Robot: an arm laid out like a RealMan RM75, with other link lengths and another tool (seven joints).
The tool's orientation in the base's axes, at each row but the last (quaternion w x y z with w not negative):
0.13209, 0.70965, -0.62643, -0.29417
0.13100, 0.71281, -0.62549, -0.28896
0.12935, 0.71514, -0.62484, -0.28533
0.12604, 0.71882, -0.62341, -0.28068
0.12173, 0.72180, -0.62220, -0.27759
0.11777, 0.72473, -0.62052, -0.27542
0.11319, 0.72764, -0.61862, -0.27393
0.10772, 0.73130, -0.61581, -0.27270
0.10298, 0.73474, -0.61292, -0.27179
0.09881, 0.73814, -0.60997, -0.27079
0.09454, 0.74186, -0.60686, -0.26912
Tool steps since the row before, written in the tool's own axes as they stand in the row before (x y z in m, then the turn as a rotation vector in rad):
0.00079, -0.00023, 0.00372, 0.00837, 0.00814, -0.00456
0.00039, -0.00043, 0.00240, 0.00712, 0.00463, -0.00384
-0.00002, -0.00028, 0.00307, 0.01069, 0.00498, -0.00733
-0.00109, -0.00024, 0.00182, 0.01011, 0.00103, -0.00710
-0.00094, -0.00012, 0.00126, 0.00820, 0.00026, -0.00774
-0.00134, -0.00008, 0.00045, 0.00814, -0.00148, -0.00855
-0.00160, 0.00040, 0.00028, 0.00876, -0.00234, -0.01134
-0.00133, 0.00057, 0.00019, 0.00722, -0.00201, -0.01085
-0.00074, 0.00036, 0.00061, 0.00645, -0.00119, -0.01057
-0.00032, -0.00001, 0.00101, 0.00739, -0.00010, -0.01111
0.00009, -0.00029, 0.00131, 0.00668, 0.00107, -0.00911
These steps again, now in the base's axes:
-0.00195, -0.00005, -0.00327, -0.00359, -0.01039, 0.00603
-0.00101, 0.00012, -0.00225, -0.00121, -0.00841, 0.00384
-0.00152, 0.00060, -0.00261, 0.00070, -0.01253, 0.00595
-0.00089, 0.00141, -0.00133, 0.00379, -0.01117, 0.00381
-0.00066, 0.00115, -0.00086, 0.00465, -0.00928, 0.00441
-0.00028, 0.00139, -0.00007, 0.00653, -0.00901, 0.00420
-0.00062, 0.00150, 0.00038, 0.00881, -0.00992, 0.00590
-0.00070, 0.00119, 0.00048, 0.00813, -0.00842, 0.00607
-0.00070, 0.00074, -0.00013, 0.00721, -0.00782, 0.00645
-0.00055, 0.00049, -0.00076, 0.00667, -0.00908, 0.00715
-0.00042, 0.00023, -0.00126, 0.00457, -0.00832, 0.00623

